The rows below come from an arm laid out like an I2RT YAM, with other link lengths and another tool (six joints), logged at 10 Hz.
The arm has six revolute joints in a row. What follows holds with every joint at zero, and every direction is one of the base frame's. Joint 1 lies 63.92 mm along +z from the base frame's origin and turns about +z. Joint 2 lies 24.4 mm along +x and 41.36 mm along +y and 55.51 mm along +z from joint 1 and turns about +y. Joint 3 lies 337.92 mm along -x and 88.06 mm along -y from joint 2 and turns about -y. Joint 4 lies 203.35 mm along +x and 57.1 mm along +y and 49.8 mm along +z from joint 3 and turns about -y. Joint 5 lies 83.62 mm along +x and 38.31 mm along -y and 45.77 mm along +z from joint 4 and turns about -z. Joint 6 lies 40.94 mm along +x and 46.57 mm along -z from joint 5 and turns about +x. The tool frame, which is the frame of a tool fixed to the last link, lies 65 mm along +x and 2 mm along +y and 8 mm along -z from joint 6; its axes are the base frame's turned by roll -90.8, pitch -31.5 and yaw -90 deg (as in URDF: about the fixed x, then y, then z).
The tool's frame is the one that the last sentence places.
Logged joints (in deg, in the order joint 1, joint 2, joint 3, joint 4, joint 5, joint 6), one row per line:
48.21, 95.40, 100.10, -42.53, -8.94, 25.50
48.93, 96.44, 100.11, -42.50, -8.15, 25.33
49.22, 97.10, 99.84, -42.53, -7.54, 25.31
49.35, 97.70, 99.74, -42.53, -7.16, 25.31
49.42, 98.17, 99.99, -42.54, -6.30, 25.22
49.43, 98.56, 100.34, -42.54, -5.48, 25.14
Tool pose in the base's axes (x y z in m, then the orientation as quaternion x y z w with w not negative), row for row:
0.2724, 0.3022, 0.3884, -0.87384, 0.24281, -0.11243, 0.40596
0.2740, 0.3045, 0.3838, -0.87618, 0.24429, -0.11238, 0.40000
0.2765, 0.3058, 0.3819, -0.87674, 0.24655, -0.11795, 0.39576
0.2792, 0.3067, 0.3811, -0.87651, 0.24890, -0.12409, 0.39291
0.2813, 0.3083, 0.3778, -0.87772, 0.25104, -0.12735, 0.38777
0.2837, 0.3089, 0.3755, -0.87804, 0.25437, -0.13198, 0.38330
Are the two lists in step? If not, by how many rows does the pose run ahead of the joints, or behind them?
The pose runs 2 rows ahead of the joints: the pose in row i belongs to the joints in row i + 2.
